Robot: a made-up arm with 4 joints.
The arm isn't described. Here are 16 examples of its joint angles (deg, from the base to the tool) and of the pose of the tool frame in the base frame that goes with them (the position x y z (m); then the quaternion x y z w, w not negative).
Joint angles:
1: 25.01 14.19 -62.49 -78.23
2: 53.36 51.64 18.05 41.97
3: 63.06 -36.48 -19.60 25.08
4: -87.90 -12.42 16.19 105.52
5: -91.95 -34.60 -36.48 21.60
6: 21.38 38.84 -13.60 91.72
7: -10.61 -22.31 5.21 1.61
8: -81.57 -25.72 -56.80 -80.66
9: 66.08 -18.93 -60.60 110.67
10: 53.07 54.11 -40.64 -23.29
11: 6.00 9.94 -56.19 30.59
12: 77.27 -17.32 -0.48 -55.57
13: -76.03 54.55 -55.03 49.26
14: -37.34 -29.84 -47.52 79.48
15: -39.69 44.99 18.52 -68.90
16: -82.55 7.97 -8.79 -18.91
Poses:
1: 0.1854 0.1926 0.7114 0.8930 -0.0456 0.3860 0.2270
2: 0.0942 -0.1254 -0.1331 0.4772 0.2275 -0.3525 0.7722
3: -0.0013 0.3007 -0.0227 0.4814 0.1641 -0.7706 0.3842
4: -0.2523 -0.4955 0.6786 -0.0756 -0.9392 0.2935 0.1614
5: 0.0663 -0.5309 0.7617 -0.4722 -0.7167 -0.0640 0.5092
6: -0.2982 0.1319 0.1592 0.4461 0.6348 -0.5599 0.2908
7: 0.0209 0.1835 0.4155 0.7037 0.4876 -0.3948 0.3334
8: 0.4369 -0.6203 0.5598 -0.8729 0.1269 0.0200 0.4707
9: -0.1378 0.5483 0.3709 -0.2613 -0.4983 0.8034 0.1949
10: 0.0117 0.2572 0.1206 0.6530 0.4393 0.3113 0.5326
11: -0.1269 0.2840 0.5737 0.7367 0.6678 -0.1004 0.0336
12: 0.2822 0.1152 -0.0624 0.2884 0.1684 -0.1331 0.9331
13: -0.2419 -0.0996 0.5980 -0.6005 -0.4917 -0.5952 0.2084
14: -0.0647 -0.2203 1.0016 -0.2328 -0.8655 0.2466 0.3686
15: 0.2132 -0.0367 0.6878 0.7902 -0.2936 0.4148 0.3427
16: 0.1474 -0.2381 0.7005 -0.9160 -0.2552 -0.1885 0.2455
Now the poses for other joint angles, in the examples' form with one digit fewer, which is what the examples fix.
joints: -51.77 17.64 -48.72 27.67
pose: -0.126 -0.110 0.770 -0.716 -0.596 -0.251 0.263
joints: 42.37 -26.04 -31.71 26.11
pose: 0.003 0.410 0.182 0.628 0.371 -0.626 0.275
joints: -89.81 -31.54 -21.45 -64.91
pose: 0.380 -0.460 0.655 -0.935 -0.136 -0.073 0.319
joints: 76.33 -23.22 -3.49 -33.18
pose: 0.205 0.064 -0.080 0.338 0.137 -0.359 0.859
